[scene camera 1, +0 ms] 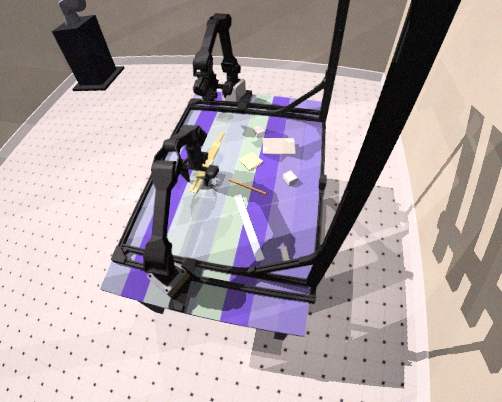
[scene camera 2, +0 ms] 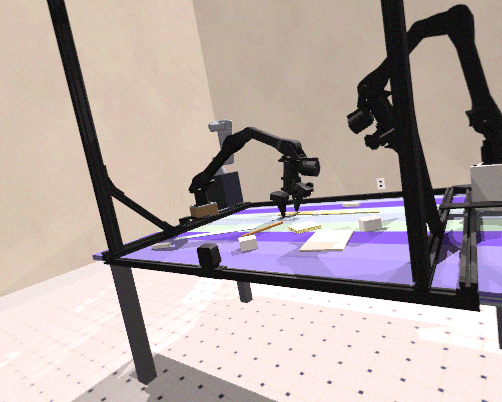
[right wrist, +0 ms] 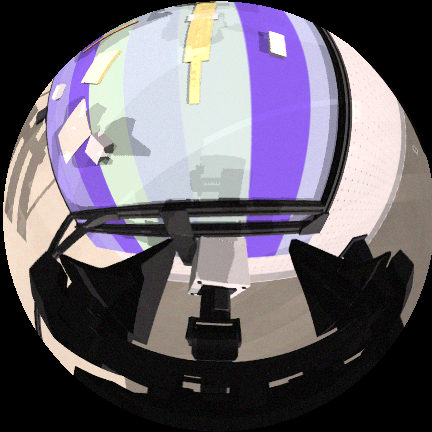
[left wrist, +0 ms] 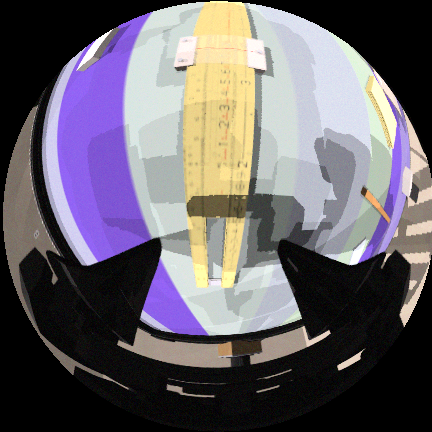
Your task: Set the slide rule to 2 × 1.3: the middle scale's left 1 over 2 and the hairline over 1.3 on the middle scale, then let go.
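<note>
The yellow slide rule (scene camera 1: 216,148) (left wrist: 192,150) (right wrist: 197,45) lies flat on the table; its middle scale (right wrist: 194,82) sticks out at one end. In the left wrist view, the middle scale's left 1 appears close beside the 2; exact alignment is too small to read. The clear cursor with pale end blocks (left wrist: 186,52) (right wrist: 191,18) sits farther along, its red hairline (left wrist: 220,48) beyond the small 6, away from the 3. My left gripper (scene camera 1: 196,181) (scene camera 2: 290,213) (left wrist: 220,246) is open above the rule's slotted end. My right gripper (right wrist: 234,245) is open, raised near its own base, away from the rule.
A yellow pad (scene camera 1: 251,161) (scene camera 2: 305,227), an orange pencil (scene camera 1: 247,186) (scene camera 2: 262,229), a long white strip (scene camera 1: 248,227), a pale card (scene camera 1: 279,146) (scene camera 2: 327,240) and white blocks (scene camera 1: 290,177) (scene camera 2: 369,223) (right wrist: 276,44) lie around the rule. A black frame (scene camera 2: 310,285) edges the table.
</note>
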